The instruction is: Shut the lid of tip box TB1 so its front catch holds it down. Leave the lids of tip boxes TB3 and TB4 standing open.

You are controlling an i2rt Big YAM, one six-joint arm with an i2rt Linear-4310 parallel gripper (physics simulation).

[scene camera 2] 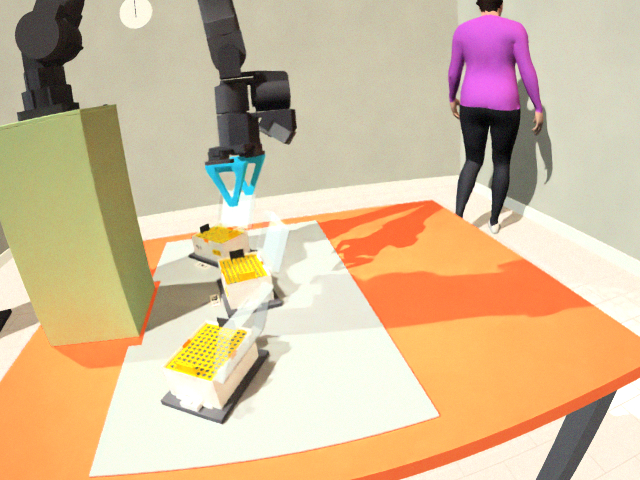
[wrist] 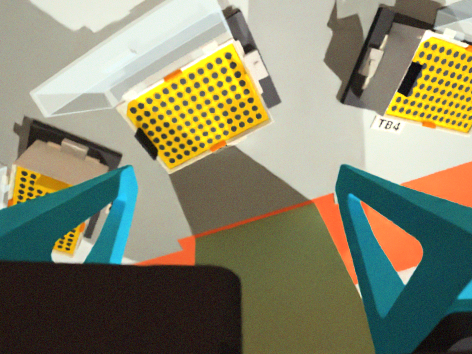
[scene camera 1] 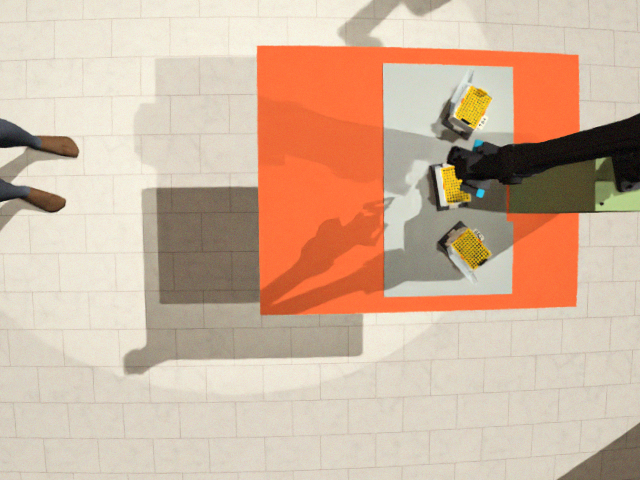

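Seen in the pictures: gripper, fingertip midpoint: (scene camera 2: 241, 200) (wrist: 236, 176); arm's base at its link origin: (scene camera 2: 51, 115) (scene camera 1: 629, 165).
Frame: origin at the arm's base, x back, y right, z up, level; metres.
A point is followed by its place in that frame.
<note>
Tip box TB1 (scene camera 1: 454, 191) @(y 0.021, x -0.309, z -0.353 m) (scene camera 2: 245, 291) (wrist: 197, 105) @(y 0.046, x -0.308, z -0.352 m) is the middle box, with a yellow tip rack. Its clear lid (scene camera 2: 275, 242) @(y 0.051, x -0.373, z -0.310 m) (wrist: 135, 55) @(y 0.054, x -0.376, z -0.262 m) stands open, tilted up on the side away from the pillar. TB4 (scene camera 1: 474, 107) @(y 0.272, x -0.189, z -0.353 m) (scene camera 2: 209, 351) @(y 0.279, x -0.195, z -0.352 m) (wrist: 442, 82) @(y 0.268, x -0.206, z -0.352 m) and its lid (scene camera 1: 461, 85) @(y 0.327, x -0.258, z -0.267 m) (scene camera 2: 253, 315) @(y 0.330, x -0.259, z -0.278 m) stand open. TB3 (scene camera 1: 470, 249) @(y -0.173, x -0.292, z -0.352 m) (scene camera 2: 219, 242) @(y -0.122, x -0.283, z -0.353 m) (wrist: 30, 182) @(y -0.151, x -0.332, z -0.352 m) and its lid (scene camera 1: 465, 266) @(y -0.222, x -0.322, z -0.344 m) (scene camera 2: 237, 209) @(y -0.209, x -0.353, z -0.310 m) stand open too. My gripper (scene camera 1: 479, 168) @(y 0.075, x -0.314, z -0.207 m) (scene camera 2: 240, 197) @(y 0.075, x -0.314, z -0.207 m) (wrist: 236, 176) @(y 0.075, x -0.314, z -0.207 m) is open and empty, above box height, on the pillar side of TB1. The arm hides part of TB1 in scene camera 1.
The boxes stand on a grey mat (scene camera 1: 398, 281) @(y -0.235, x -0.532, z -0.410 m) (scene camera 2: 330, 413) @(y 0.407, x -0.319, z -0.410 m) on the orange table (scene camera 1: 310, 206) @(y 0.069, x -0.769, z -0.412 m) (scene camera 2: 491, 372) @(y 0.459, x -0.556, z -0.413 m). The green pillar (scene camera 1: 553, 191) @(y -0.034, x -0.099, z -0.166 m) (scene camera 2: 67, 232) @(y 0.086, x -0.003, z -0.192 m) (wrist: 280, 280) @(y 0.021, x -0.088, z -0.300 m) carries the arm at the table's edge. TB3 and TB4 stand on either side of TB1. A person (scene camera 2: 488, 67) stands beyond the table.
</note>
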